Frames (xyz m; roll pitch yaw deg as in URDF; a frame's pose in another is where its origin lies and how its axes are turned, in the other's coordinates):
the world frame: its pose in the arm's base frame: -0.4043 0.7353 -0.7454 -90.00 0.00 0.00
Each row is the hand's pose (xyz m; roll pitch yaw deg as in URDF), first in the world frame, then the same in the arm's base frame.
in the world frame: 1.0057 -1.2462 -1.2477 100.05 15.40 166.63
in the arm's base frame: 0.6014 -0.5124 0.5008 -166.34 12.88 -164.19
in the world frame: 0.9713 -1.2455 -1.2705 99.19 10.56 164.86
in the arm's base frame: 0.5670 -0.5352 0.5001 -167.97 14.88 -169.07
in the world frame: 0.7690 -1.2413 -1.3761 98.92 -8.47 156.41
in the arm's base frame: 0.3647 -0.6408 0.4959 -174.76 23.32 170.77
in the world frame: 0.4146 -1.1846 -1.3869 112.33 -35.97 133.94
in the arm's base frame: 0.0103 -0.6516 0.4392 170.97 35.65 133.72
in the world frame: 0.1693 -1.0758 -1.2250 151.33 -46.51 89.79
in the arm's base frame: -0.2350 -0.4897 0.3304 151.04 43.49 89.80
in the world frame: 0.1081 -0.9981 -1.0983 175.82 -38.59 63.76
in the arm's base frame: -0.2962 -0.3630 0.2527 137.50 44.51 61.01
